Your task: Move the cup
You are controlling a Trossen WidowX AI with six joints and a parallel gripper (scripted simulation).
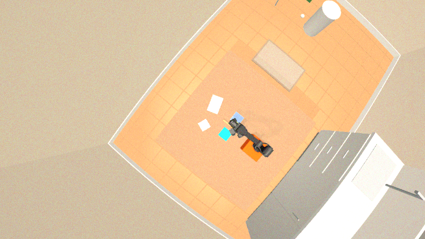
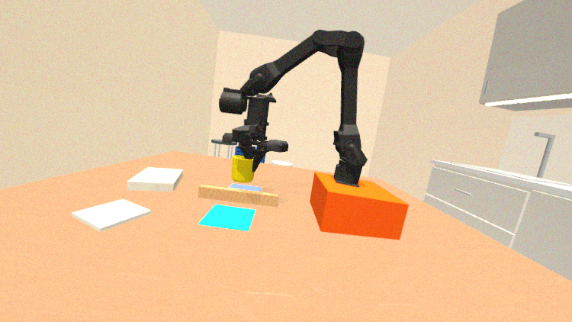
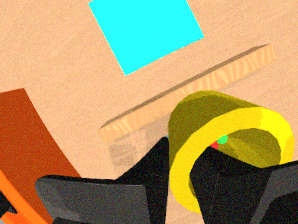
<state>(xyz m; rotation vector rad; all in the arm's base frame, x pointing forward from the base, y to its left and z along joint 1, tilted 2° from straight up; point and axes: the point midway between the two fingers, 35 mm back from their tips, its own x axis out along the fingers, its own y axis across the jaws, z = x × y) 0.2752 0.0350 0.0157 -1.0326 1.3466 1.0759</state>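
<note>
The cyan pad is 12 cm to the left of my gripper tip and 10 cm below it. From my gripper tip the other things lie so: red marble: 3 cm to the right, 3 cm ahead, 2 cm below; yellow cup: 2 cm ahead, 1 cm to the right; wooden bar: 8 cm below, 2 cm to the left, 2 cm ahead.
</note>
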